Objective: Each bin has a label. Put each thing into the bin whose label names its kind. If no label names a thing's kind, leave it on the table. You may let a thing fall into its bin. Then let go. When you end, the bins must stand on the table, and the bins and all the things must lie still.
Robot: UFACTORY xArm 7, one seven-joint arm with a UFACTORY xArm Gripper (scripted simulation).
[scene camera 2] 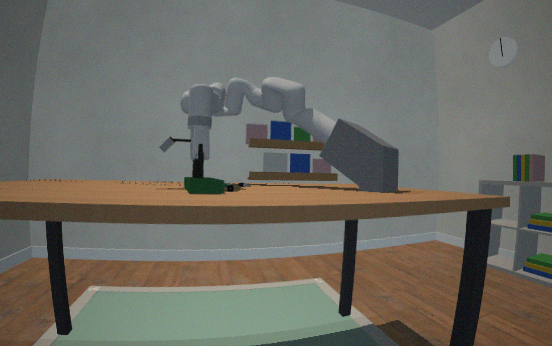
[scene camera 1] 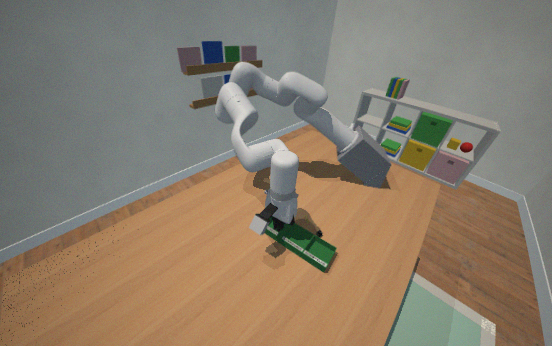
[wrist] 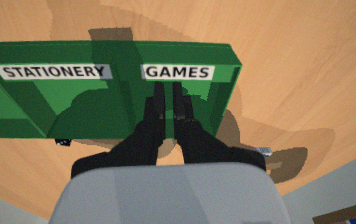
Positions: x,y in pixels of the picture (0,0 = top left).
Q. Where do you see a green bin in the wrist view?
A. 98,83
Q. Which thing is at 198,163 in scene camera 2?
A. The gripper.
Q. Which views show the gripper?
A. Scene camera 2, scene camera 1 and the wrist view: all of them.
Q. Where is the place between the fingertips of the gripper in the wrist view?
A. At 168,94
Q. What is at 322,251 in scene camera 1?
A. A green bin.
